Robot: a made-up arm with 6 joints. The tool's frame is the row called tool. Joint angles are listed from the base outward.
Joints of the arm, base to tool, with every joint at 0 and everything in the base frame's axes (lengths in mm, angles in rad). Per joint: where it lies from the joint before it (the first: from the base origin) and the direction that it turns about. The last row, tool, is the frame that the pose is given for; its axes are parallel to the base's.
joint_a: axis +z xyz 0 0 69
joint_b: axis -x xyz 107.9 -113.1 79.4
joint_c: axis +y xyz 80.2 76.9 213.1
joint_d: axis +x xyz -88 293.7 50.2
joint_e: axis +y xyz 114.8 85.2 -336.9
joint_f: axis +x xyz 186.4 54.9 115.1
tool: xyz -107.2 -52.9 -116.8
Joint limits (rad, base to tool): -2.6..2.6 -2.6..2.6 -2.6..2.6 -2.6..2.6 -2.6..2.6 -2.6..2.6
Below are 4 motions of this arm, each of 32 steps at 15 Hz.
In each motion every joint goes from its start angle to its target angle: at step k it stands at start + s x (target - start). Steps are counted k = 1, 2, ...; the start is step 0. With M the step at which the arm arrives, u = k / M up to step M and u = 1 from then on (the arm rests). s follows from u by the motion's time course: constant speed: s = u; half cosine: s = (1 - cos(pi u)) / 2; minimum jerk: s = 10 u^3 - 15 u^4 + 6 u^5.
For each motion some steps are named. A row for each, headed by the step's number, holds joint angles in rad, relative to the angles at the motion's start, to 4 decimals.
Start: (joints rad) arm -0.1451 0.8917 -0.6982 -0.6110 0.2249 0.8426
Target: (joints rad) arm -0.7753 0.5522 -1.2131 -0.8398 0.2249 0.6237
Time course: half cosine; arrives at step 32
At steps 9, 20, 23, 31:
9: -0.1152 -0.0621 -0.0941 -0.0418 0.0000 -0.0400
20: -0.4357 -0.2347 -0.3560 -0.1582 0.0000 -0.1513
23: -0.5150 -0.2774 -0.4208 -0.1870 0.0000 -0.1789
31: -0.6287 -0.3387 -0.5137 -0.2282 0.0000 -0.2184

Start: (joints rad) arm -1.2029 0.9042 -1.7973 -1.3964 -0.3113 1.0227
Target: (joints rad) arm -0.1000 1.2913 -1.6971 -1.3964 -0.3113 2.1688
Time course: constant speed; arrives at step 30
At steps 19, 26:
19: 0.6985 0.2452 0.0635 0.0000 0.0000 0.7259
26: 0.9558 0.3355 0.0868 0.0000 0.0000 0.9933

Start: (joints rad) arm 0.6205 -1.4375 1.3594 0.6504 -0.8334 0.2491
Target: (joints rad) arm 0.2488 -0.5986 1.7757 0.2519 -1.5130 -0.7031
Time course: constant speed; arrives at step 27
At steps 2, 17, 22, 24, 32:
2: -0.0275 0.0621 0.0308 -0.0295 -0.0503 -0.0705
17: -0.2340 0.5282 0.2621 -0.2509 -0.4279 -0.5995
22: -0.3029 0.6835 0.3392 -0.3247 -0.5537 -0.7759
24: -0.3304 0.7457 0.3700 -0.3542 -0.6041 -0.8464
32: -0.3717 0.8389 0.4163 -0.3985 -0.6796 -0.9522

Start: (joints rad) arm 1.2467 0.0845 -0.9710 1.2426 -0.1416 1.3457
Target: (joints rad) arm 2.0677 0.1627 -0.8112 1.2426 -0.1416 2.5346
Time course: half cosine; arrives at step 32
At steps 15, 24, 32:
15: 0.3703 0.0353 0.0721 0.0000 0.0000 0.5362
24: 0.7008 0.0667 0.1364 0.0000 0.0000 1.0148
32: 0.8210 0.0782 0.1598 0.0000 0.0000 1.1889

